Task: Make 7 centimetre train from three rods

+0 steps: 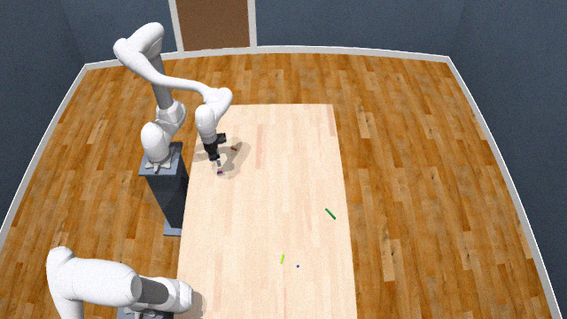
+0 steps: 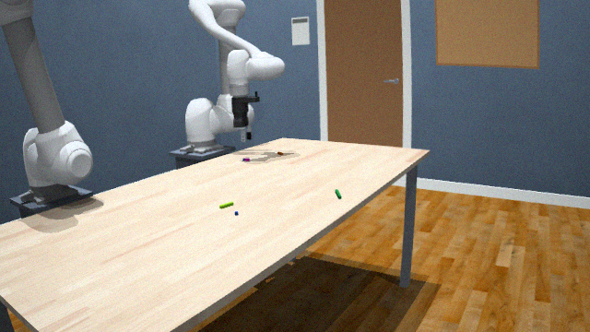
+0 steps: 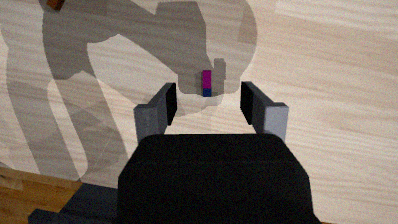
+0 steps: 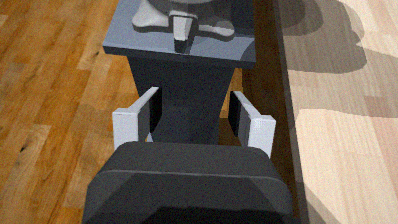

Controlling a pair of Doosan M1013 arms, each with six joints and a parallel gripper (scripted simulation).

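Note:
The orange rod is 70 mm ahead of my left hand, 170 mm to the left of it and 110 mm below it. The rest, counted from my left hand: lime rod (320 mm ahead, 560 mm to the right, 110 mm below); magenta rod (110 mm below); green rod (590 mm ahead, 310 mm to the right, 110 mm below).

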